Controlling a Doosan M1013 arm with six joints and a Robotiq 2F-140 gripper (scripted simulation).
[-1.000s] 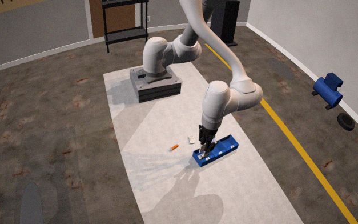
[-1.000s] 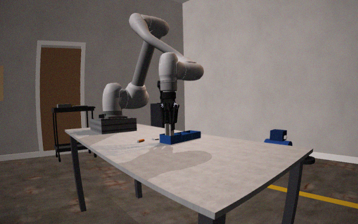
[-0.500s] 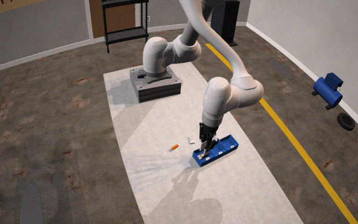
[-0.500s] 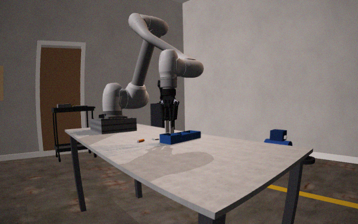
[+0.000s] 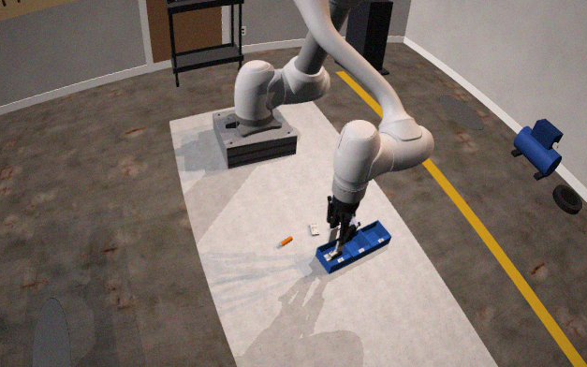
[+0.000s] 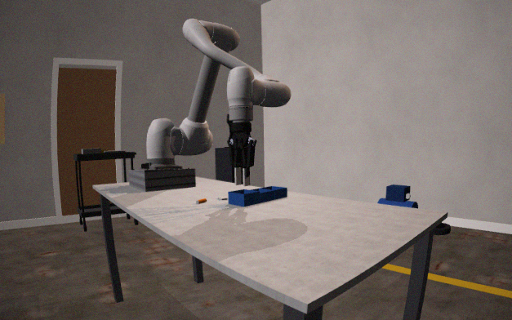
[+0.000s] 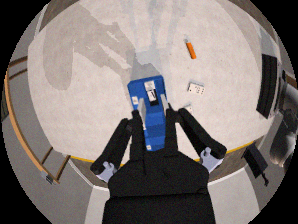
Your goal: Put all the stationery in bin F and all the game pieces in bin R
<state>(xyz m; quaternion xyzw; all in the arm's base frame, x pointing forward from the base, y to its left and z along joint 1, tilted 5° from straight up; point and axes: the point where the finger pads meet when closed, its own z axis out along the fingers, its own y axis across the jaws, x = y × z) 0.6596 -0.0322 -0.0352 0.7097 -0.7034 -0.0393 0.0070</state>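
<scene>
My gripper is now 100 mm past the white domino tile, 100 mm above it and 80 mm to the right of it. Also, from my hand: orange cylinder: 120 mm behind, 100 mm to the right, 90 mm below; then grey-white piece: 70 mm below; then black piece: 90 mm below, 10 mm to the right.
</scene>
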